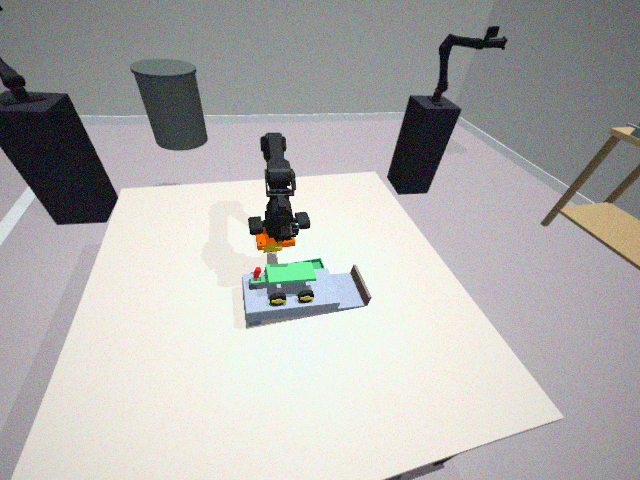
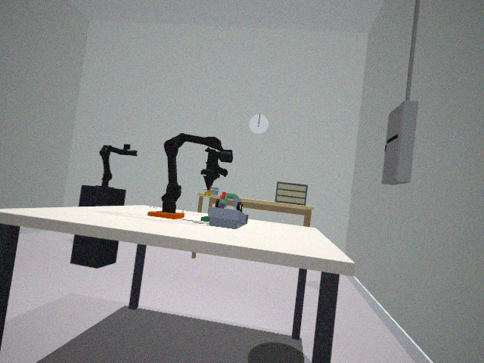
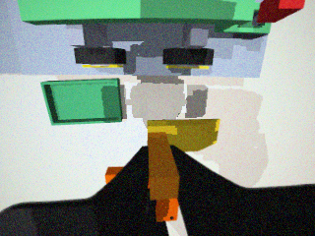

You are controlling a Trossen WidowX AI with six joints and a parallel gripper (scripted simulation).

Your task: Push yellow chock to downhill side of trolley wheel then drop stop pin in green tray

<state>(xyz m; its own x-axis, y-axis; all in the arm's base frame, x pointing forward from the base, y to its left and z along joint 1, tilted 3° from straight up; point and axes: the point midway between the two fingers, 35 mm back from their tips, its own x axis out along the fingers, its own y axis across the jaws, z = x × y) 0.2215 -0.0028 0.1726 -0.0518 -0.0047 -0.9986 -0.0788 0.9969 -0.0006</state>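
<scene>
Right now my gripper tip is 110 mm short of the stop pin, 80 mm to the left of it and 40 mm above it. Also, from my gripper tip: green-bodied trolley: 120 mm ahead, 60 mm below, 20 mm to the left; grey ramp: 120 mm below, 120 mm ahead, 20 mm to the left; yellow chock: 20 mm to the right, 10 mm below.
</scene>
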